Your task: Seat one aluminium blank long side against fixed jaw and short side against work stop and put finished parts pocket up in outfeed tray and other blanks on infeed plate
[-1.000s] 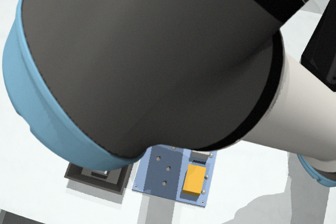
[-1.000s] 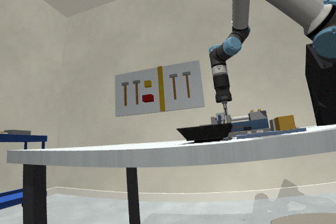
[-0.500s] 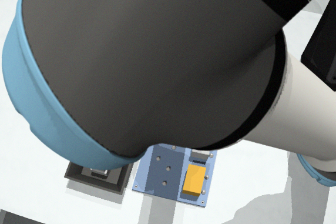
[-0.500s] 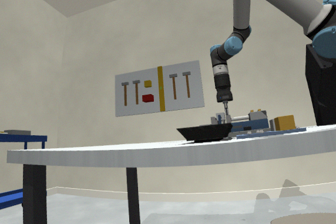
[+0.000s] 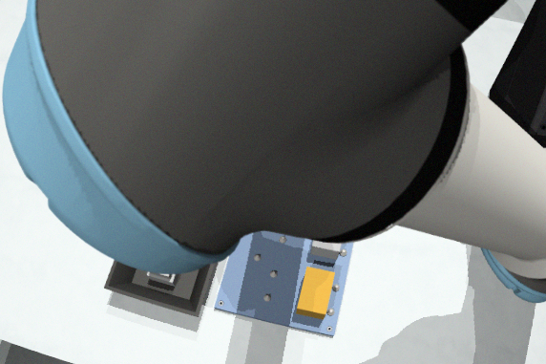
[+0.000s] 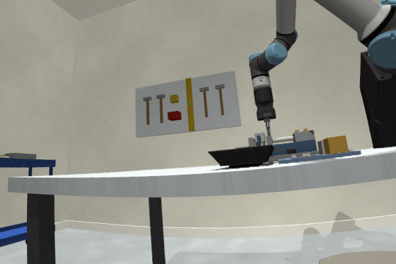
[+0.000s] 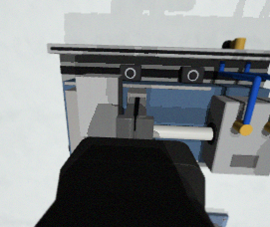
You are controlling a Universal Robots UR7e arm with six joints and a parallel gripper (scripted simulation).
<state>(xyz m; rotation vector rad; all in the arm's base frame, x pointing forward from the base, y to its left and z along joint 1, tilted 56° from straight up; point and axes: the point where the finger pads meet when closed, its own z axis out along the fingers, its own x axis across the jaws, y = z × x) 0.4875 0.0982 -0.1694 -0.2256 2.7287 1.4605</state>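
My hand is 8 cm above the blue base, 4 cm past it and 3 cm to the right of it. The rest, counted from my hand: brass blank (37 cm to the left, 21 cm behind, 10 cm below).
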